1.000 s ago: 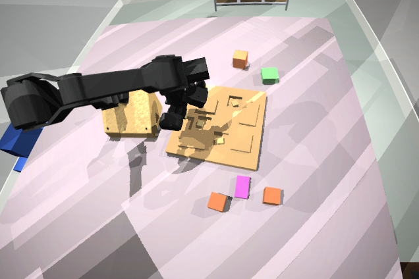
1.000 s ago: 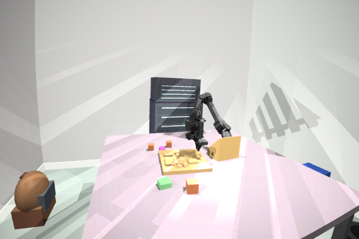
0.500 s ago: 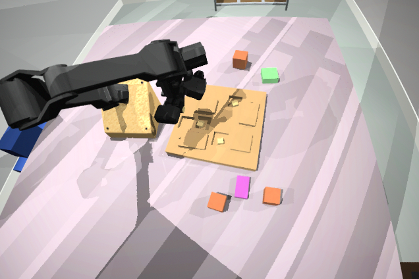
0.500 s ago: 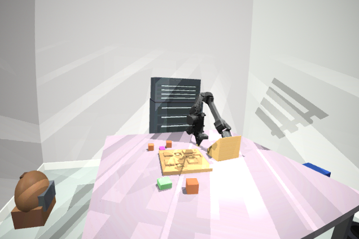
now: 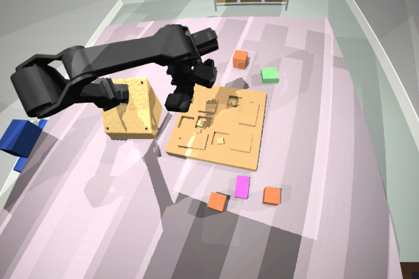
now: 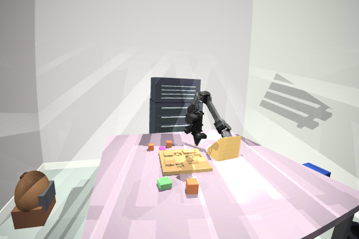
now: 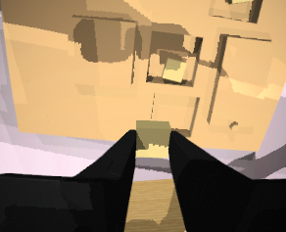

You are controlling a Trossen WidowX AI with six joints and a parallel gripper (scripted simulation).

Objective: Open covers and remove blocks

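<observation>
Now: gripper tip 90 mm short of the wooden puzzle board, 30 mm to the left of it and 100 mm above it. From my gripper tip the other things lie so: orange block 140 mm ahead, 280 mm to the left, 90 mm below; then green block 260 mm ahead, 210 mm to the left, 100 mm below.
</observation>
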